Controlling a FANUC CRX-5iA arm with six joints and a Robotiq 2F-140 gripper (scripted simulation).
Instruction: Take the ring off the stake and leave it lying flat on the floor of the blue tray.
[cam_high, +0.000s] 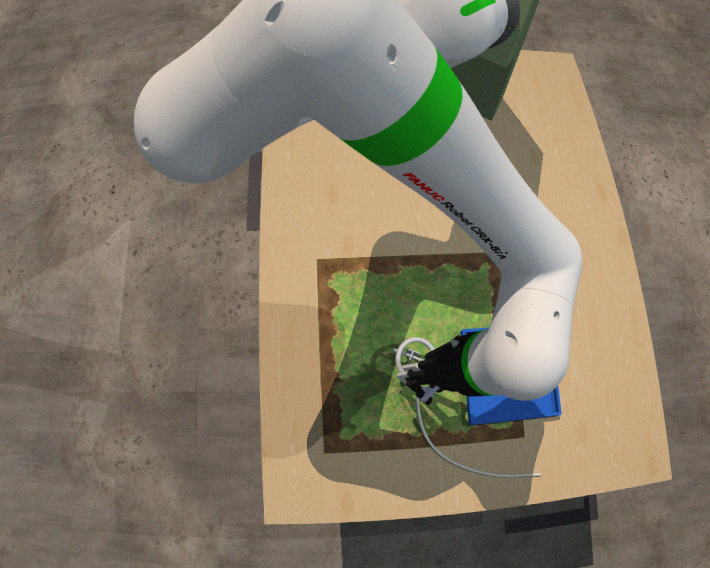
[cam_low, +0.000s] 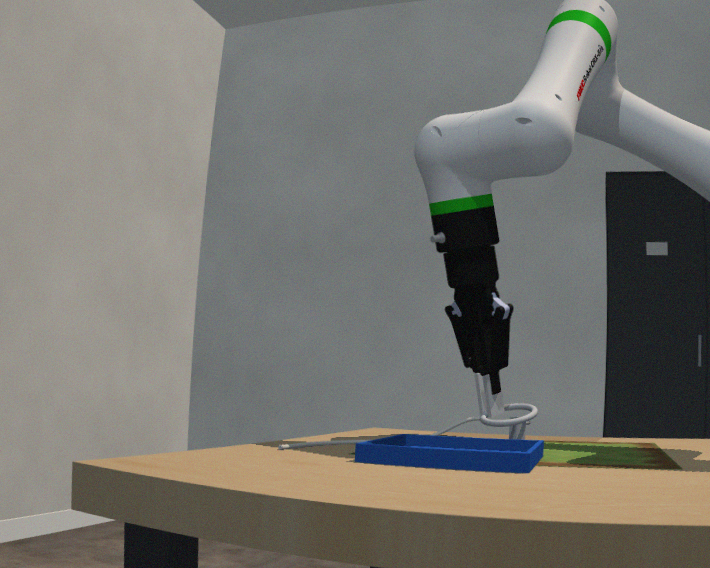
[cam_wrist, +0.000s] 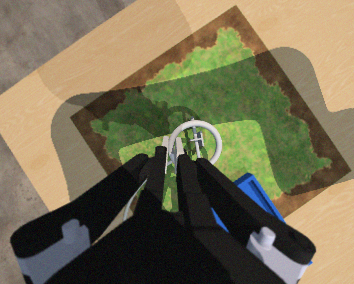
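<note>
Right now my hand is 30 mm to the right of the ring, 30 mm above it and 20 mm past it. Also, from my hand: grey stake: 60 mm below, 40 mm behind, 30 mm to the left; green mat: 90 mm below, 50 mm to the left, 50 mm behind; blue tray: 190 mm to the left, 90 mm ahead, 70 mm below.
</note>
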